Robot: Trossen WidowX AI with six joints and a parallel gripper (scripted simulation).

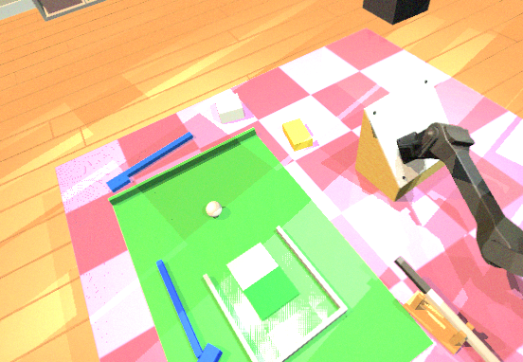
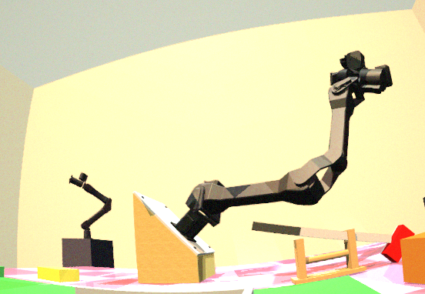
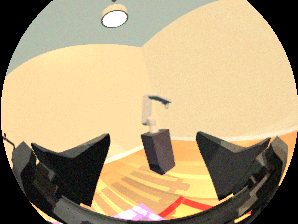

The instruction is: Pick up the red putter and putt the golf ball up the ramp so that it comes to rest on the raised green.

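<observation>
My gripper tip is now 460 mm above the wooden stand, 320 mm short of it and 270 mm to the left of it. From my gripper tip the other things lie so: white golf ball 760 mm to the right, 610 mm ahead, 470 mm below; then putter 430 mm below, 320 mm ahead, 240 mm to the right; then green mat 610 mm ahead, 600 mm to the right, 490 mm below.
</observation>
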